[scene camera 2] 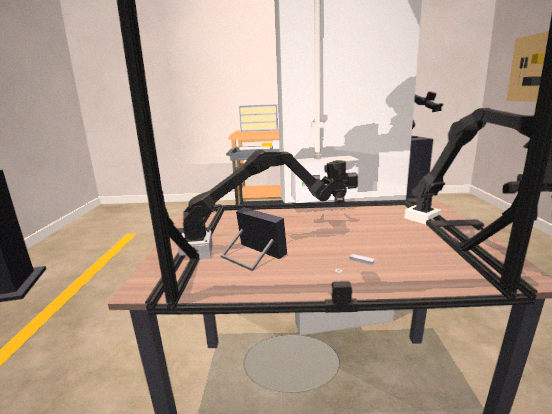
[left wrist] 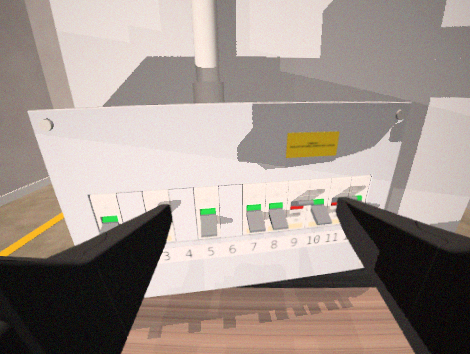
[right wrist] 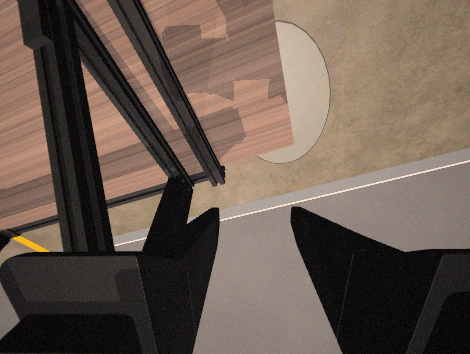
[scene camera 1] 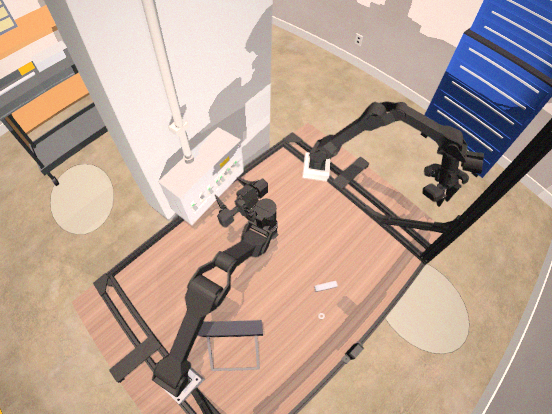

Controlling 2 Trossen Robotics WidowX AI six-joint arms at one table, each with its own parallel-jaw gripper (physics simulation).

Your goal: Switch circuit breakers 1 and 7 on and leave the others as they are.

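Frame: origin at the left arm's base, x left, y back, z up, level; centimetres.
Seen in the pictures: left gripper, fingertip midpoint: (left wrist: 252,208) (scene camera 1: 225,186); right gripper, fingertip midpoint: (scene camera 2: 544,220) (right wrist: 254,214) (scene camera 1: 442,203); left arm's base, origin of the base link: (scene camera 2: 195,237) (scene camera 1: 177,380); right arm's base, origin of the base link: (scene camera 2: 423,209) (scene camera 1: 317,163).
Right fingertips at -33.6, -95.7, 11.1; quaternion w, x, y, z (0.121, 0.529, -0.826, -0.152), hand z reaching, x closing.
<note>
Pixels of each thing's top centre, then the offset from my right fingertips to it, as dx, dy, dz. "pt": a spot on its surface instead.
- white breaker box, surface spot: (left wrist: 150,145) pt +66.1, +48.2, +2.6
- Breaker 7, surface spot: (left wrist: 256,220) pt +65.6, +40.5, -4.0
- small pale bar, middle of its top: (scene camera 2: 361,257) (scene camera 1: 326,285) +18.2, +43.1, -15.7
- small ring, middle of its top: (scene camera 2: 338,270) (scene camera 1: 321,316) +13.4, +52.0, -16.7
The white breaker box (scene camera 1: 175,196) (left wrist: 150,145) stands at the table's back edge. In the left wrist view, breaker 1 (left wrist: 109,220) shows green, its lower part and number hidden by a finger. Breaker 7 (left wrist: 256,220) shows green with its lever down, as do breakers 5 (left wrist: 208,225), 8 (left wrist: 277,218) and 10 (left wrist: 320,215). Breakers 9 (left wrist: 296,207) and 11 (left wrist: 334,204) show red. Breaker 3 is mostly hidden. My left gripper (scene camera 1: 228,188) (left wrist: 252,208) is open and empty in front of the box. My right gripper (right wrist: 254,214) is partly open, empty, beyond the table's right side.
A dark panel (scene camera 1: 232,328) (scene camera 2: 261,233) with a wire stand is near the left arm's base. A small pale bar (scene camera 1: 326,286) (scene camera 2: 361,259) and a small ring (scene camera 1: 321,316) (scene camera 2: 338,270) lie on the table. Black frame rails border the table; an upright post (scene camera 1: 492,197) stands near the right gripper.
</note>
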